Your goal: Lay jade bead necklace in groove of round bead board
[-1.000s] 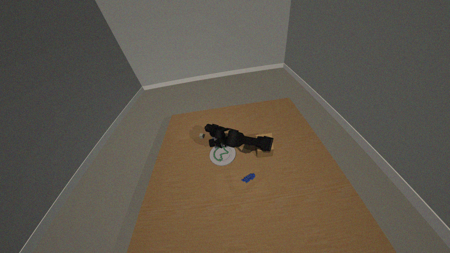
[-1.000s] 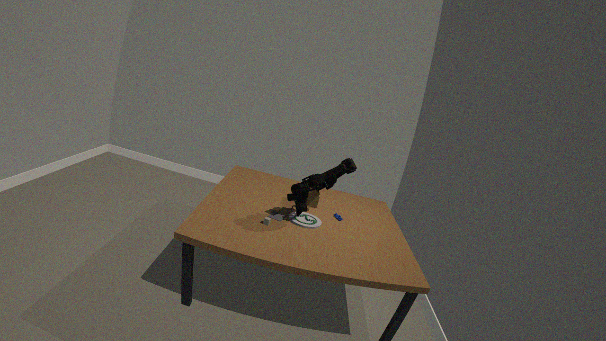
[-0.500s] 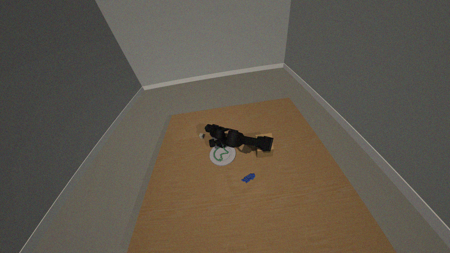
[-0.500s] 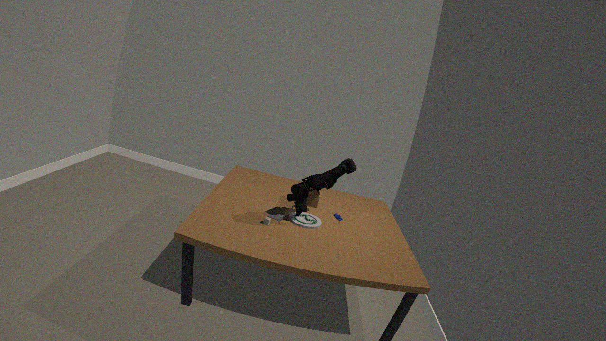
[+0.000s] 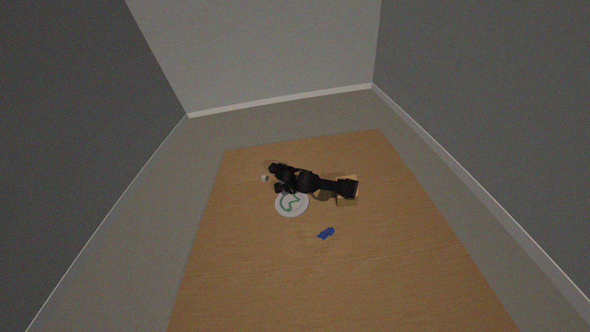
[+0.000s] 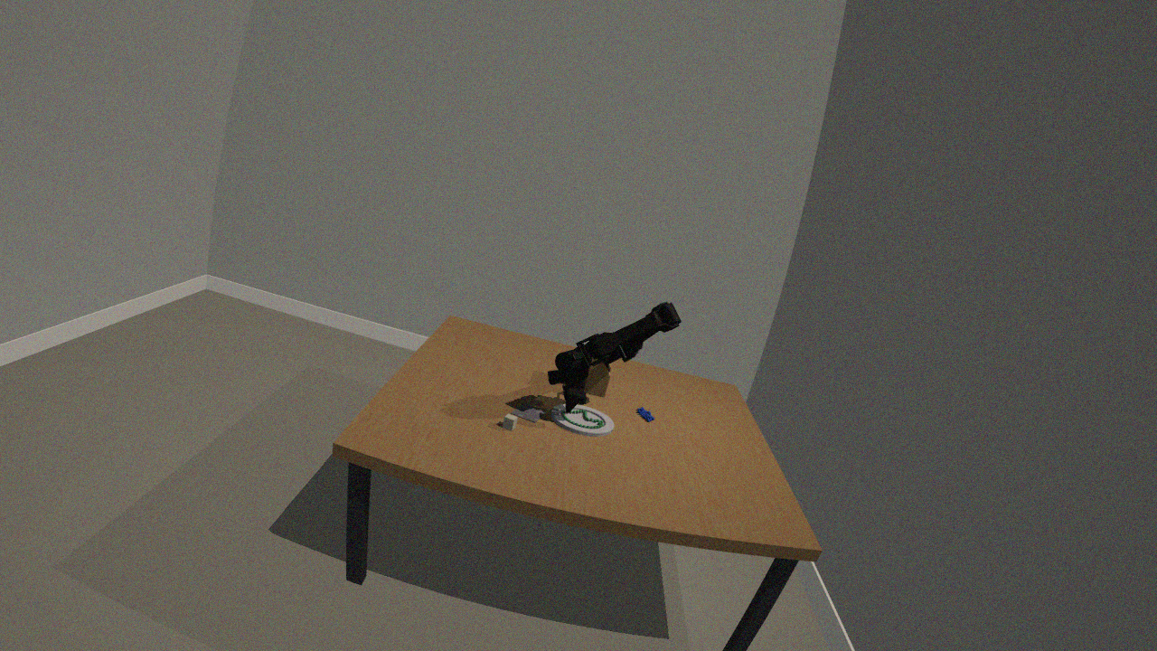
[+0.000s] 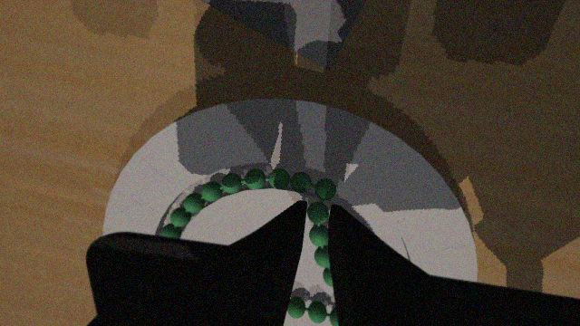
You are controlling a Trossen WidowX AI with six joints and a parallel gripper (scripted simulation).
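The round bead board lies 50 mm to the left of my gripper tip, 10 mm below it and 10 mm ahead of it. The rest, counted from my gripper tip: pale block (190 mm ahead, 150 mm to the right); then flat grey plate (110 mm to the right, 50 mm ahead, 10 mm below).
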